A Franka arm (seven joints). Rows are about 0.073 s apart.
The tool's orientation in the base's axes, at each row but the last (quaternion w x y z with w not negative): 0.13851, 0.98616, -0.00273, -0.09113; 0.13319, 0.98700, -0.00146, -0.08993; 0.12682, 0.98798, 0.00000, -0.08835; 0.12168, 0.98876, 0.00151, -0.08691; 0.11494, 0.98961, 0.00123, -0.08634; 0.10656, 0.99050, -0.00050, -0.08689; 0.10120, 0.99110, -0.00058, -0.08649; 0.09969, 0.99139, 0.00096, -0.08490
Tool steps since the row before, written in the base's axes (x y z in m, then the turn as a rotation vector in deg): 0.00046, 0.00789, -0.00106, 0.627, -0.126, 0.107; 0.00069, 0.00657, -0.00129, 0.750, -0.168, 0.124; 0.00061, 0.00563, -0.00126, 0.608, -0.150, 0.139; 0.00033, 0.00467, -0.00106, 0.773, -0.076, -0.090; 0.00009, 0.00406, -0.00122, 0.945, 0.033, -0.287; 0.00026, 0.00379, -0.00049, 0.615, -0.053, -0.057; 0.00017, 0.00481, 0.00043, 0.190, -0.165, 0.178; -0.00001, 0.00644, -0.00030, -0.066, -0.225, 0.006
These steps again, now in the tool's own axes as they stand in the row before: 0.00040, -0.00787, -0.00123, 0.601, 0.163, -0.180; 0.00073, -0.00666, -0.00063, 0.720, 0.210, -0.207; 0.00069, -0.00575, -0.00032, 0.578, 0.194, -0.201; 0.00042, -0.00478, -0.00017, 0.778, 0.071, -0.028; 0.00023, -0.00423, 0.00023, 0.979, -0.076, 0.106; 0.00027, -0.00380, -0.00037, 0.617, 0.051, -0.040; 0.00000, -0.00462, -0.00141, 0.160, 0.200, -0.171; -0.00006, -0.00637, -0.00098, -0.063, 0.220, 0.050
